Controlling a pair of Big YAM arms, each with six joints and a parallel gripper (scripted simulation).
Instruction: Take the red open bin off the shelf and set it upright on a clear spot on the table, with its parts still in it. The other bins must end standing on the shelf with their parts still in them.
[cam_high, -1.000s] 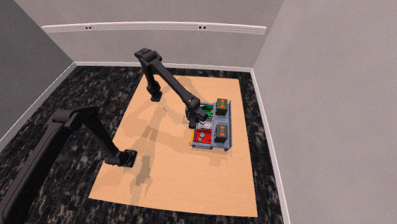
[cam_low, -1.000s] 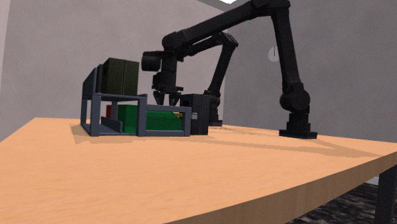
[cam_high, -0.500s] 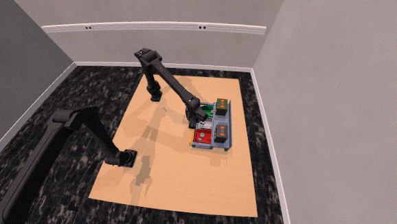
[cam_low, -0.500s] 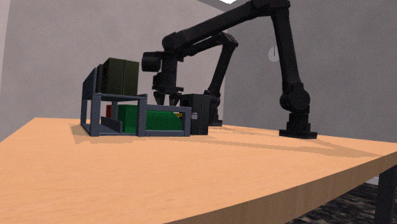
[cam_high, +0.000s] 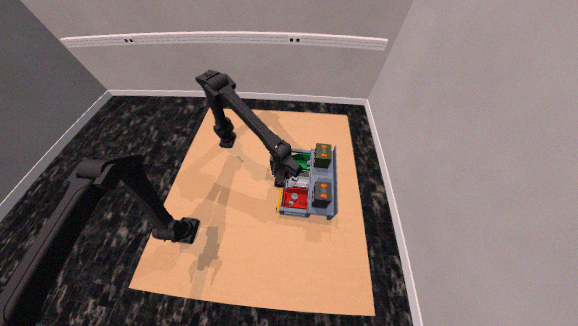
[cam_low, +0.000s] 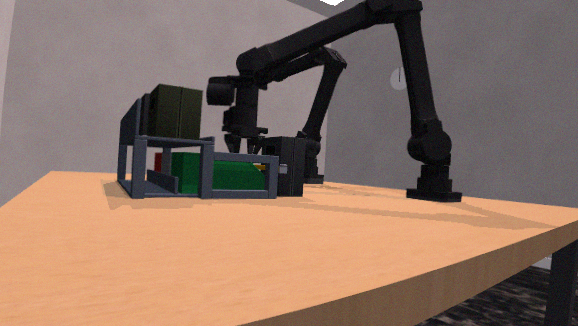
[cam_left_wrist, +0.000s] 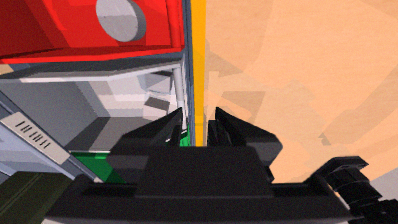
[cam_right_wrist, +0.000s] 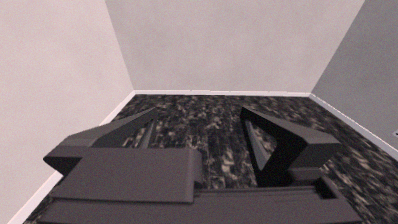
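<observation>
Now: left hand 11 cm short of the grey bin and 2 cm above it. Also, from my left hand: black box 10 cm to the left, 5 cm behind; grey shelf 13 cm ahead, 1 cm to the left; green bin 12 cm to the left, 10 cm ahead, 2 cm below.
</observation>
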